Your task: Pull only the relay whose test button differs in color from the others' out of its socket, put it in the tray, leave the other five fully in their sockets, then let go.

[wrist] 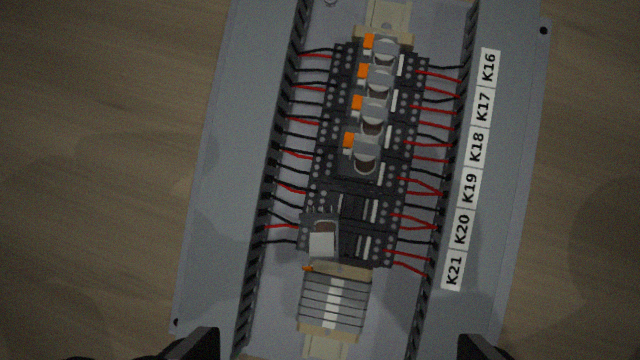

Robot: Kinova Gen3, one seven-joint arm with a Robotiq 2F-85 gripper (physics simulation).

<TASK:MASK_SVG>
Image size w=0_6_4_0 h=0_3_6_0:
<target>gripper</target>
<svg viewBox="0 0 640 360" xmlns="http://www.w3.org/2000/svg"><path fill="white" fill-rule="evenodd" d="M63 359L63 360L95 360L95 359L92 359L92 358L80 357L80 356L75 356L75 357L70 357L70 358L67 358L67 359ZM459 335L457 360L515 360L505 350L492 346L481 334ZM219 328L198 326L186 338L173 341L158 355L142 356L132 360L220 360Z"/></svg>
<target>relay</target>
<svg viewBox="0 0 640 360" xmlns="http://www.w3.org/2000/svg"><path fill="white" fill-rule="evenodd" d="M307 205L307 213L299 213L297 266L304 271L341 270L342 221L339 213L334 212L332 205L331 213L326 213L323 205L322 213L317 213L314 205L313 213L311 213Z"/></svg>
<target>relay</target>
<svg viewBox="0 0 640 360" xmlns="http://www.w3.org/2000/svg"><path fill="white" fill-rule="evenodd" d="M342 125L337 149L338 176L377 183L384 131Z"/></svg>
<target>relay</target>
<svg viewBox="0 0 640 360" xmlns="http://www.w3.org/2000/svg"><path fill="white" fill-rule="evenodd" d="M351 88L345 114L345 126L384 131L383 147L393 95Z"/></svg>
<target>relay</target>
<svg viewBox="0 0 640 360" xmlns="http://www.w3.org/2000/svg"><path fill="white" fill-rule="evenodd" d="M357 56L351 84L352 88L393 95L399 62Z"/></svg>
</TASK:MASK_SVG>
